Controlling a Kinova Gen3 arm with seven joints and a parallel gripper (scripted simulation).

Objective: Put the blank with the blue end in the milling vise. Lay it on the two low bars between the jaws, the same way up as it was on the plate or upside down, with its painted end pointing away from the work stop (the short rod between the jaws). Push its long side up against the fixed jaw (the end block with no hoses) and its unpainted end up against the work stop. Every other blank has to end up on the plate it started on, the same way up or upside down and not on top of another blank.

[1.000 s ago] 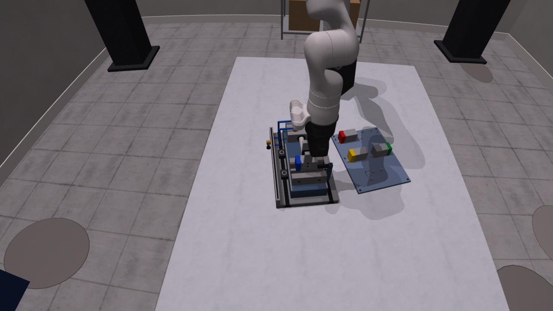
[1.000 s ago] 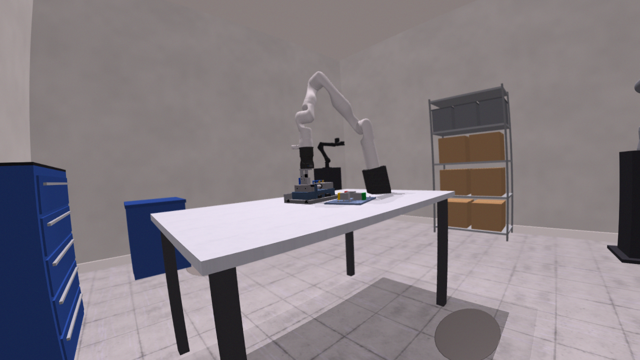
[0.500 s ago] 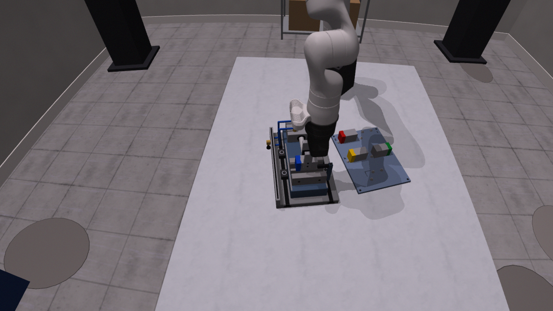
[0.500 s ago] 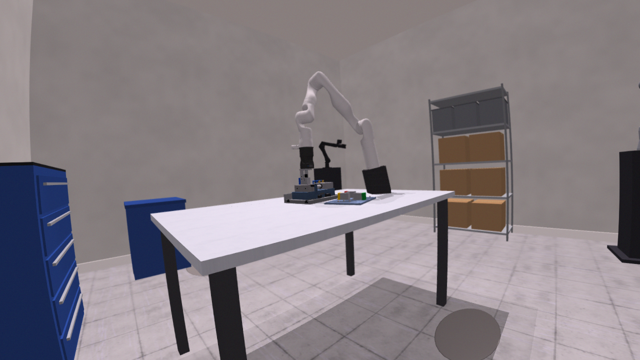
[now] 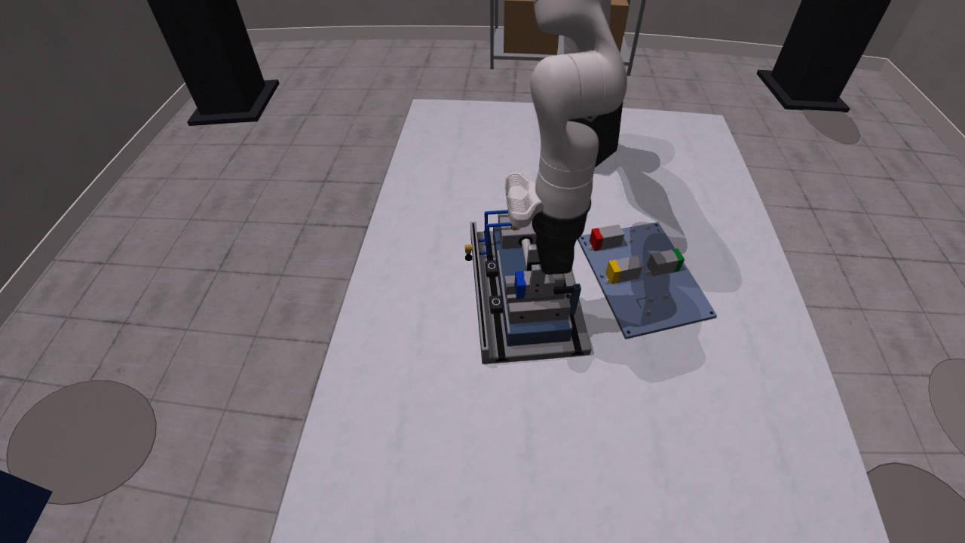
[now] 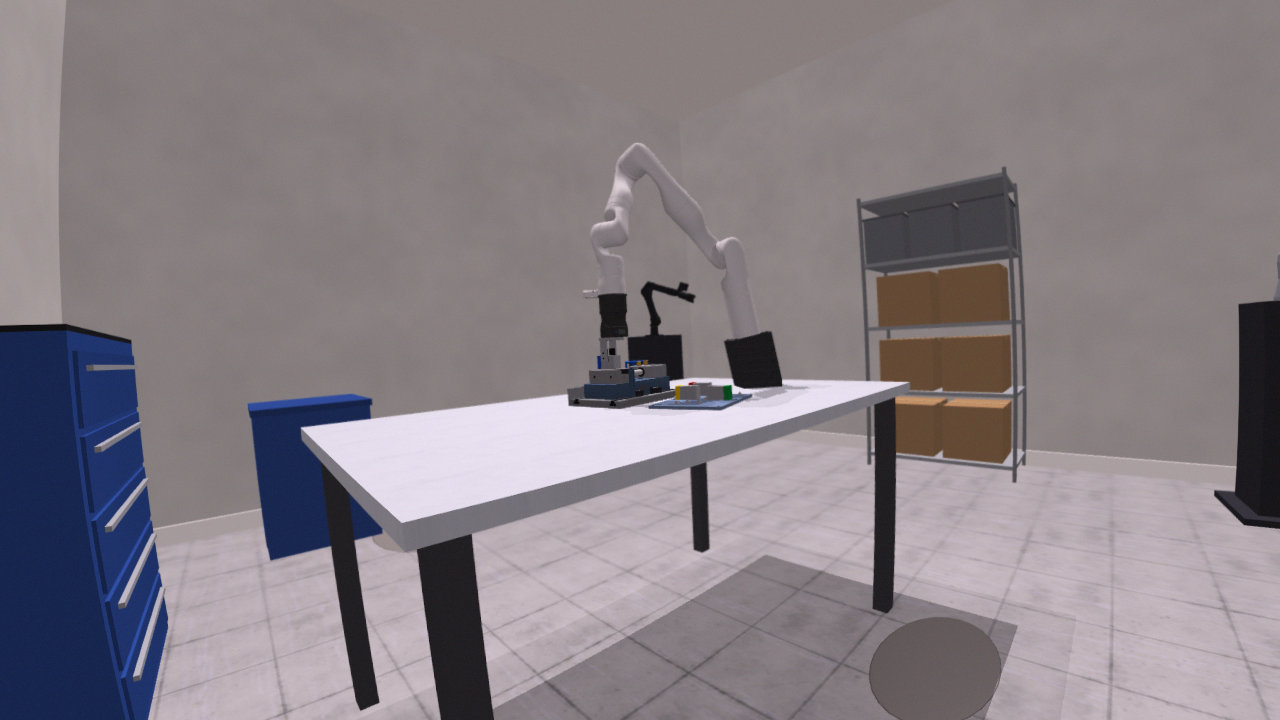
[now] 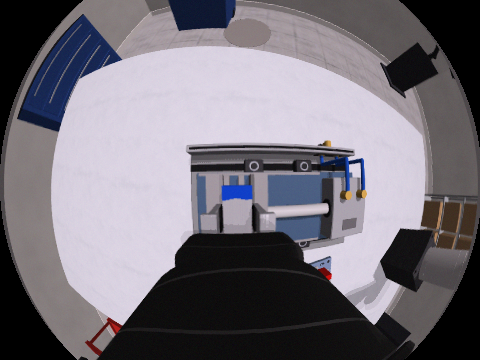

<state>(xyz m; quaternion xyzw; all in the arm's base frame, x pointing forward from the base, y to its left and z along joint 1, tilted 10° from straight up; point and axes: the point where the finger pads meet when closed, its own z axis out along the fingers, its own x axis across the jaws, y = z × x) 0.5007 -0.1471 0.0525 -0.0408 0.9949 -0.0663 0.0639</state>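
The blue-ended blank lies 2 cm below my hand. The rest, counted from my hand: vise base rail 7 cm behind, 9 cm to the right, 10 cm below; work stop rod 1 cm behind, 5 cm to the left, 5 cm below; fixed jaw 3 cm ahead, 1 cm to the left, 6 cm below.
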